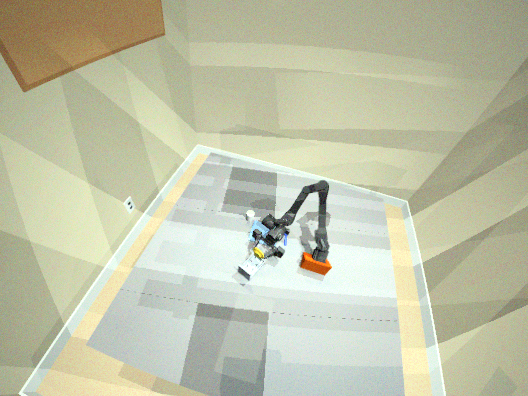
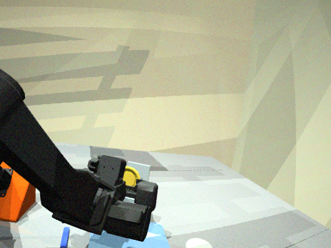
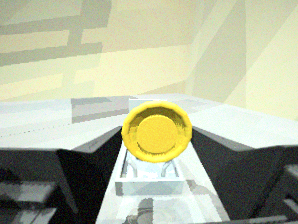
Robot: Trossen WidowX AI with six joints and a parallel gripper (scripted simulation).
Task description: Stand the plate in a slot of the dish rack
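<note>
The grey dish rack lies 5 cm below my gripper tip, 4 cm to the left of it and 1 cm ahead of it. Round my gripper tip: blue spoon (18 cm to the right, 12 cm behind, 7 cm below); light blue mat (17 cm to the right, 7 cm below); yellow plate (1 cm to the right).
</note>
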